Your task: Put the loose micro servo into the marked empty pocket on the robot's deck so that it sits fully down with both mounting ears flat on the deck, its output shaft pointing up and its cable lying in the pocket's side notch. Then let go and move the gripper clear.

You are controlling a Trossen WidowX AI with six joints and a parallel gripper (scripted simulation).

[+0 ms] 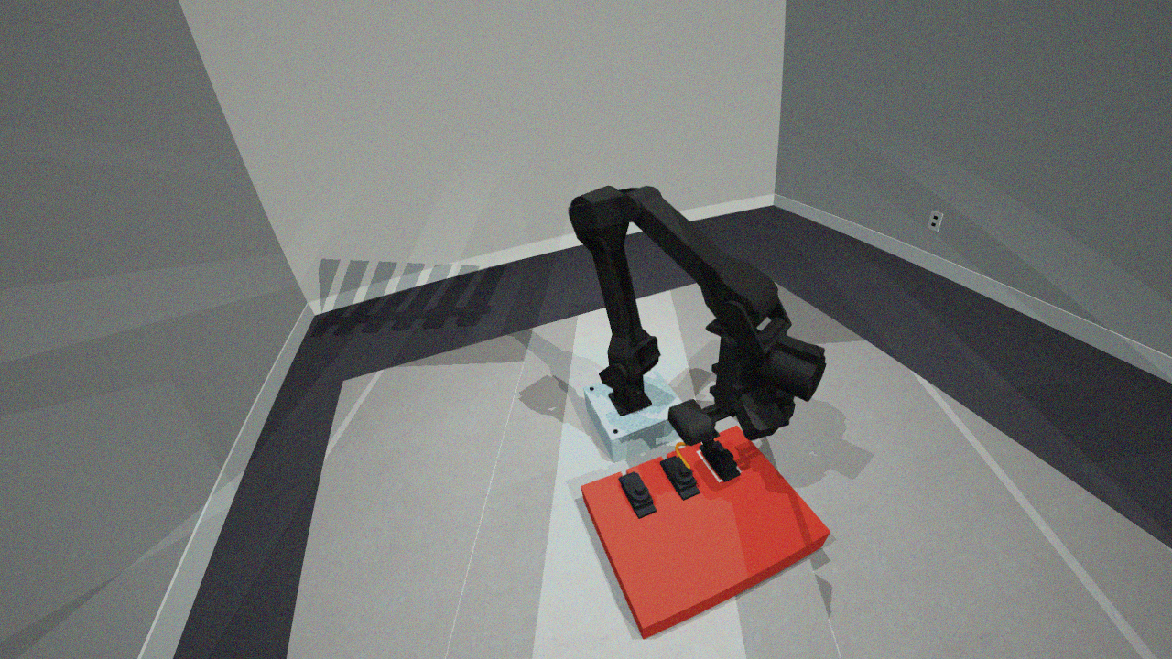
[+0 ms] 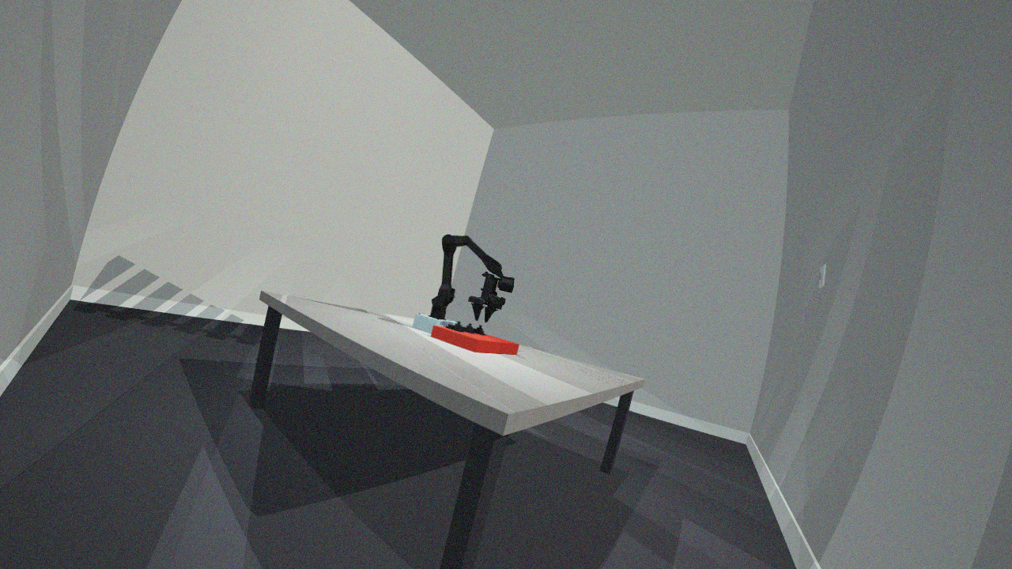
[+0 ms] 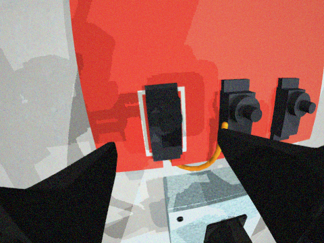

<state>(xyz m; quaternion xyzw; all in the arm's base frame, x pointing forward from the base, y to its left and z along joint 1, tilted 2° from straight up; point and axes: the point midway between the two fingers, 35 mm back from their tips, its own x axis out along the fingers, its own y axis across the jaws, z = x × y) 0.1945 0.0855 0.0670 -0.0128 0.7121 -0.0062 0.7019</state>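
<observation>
Right now the red deck is 100 mm ahead of my gripper tip, 80 mm to the right of it and 80 mm below it.
</observation>
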